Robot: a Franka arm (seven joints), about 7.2 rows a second.
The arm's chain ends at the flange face. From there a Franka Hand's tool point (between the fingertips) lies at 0.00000 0.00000 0.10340 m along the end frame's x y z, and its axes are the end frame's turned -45 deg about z.
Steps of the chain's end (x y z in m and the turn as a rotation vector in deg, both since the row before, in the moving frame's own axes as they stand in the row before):
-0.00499, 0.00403, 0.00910, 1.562, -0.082, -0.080
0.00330, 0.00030, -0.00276, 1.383, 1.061, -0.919
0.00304, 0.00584, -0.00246, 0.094, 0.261, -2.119
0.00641, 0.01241, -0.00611, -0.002, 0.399, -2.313
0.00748, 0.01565, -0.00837, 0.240, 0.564, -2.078
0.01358, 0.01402, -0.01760, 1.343, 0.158, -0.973
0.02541, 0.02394, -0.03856, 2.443, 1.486, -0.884
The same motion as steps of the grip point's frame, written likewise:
-0.00449, -0.00278, 0.00906, 1.162, 1.047, -0.080
0.00524, 0.00211, -0.00281, 0.228, 1.728, -0.919
-0.00152, 0.00648, -0.00246, -0.118, 0.251, -2.119
-0.00373, 0.01381, -0.00611, -0.284, 0.281, -2.313
-0.00474, 0.01675, -0.00838, -0.229, 0.569, -2.078
0.00159, 0.01799, -0.01763, 0.838, 1.061, -0.973
0.00604, 0.03364, -0.03869, 0.677, 2.778, -0.884

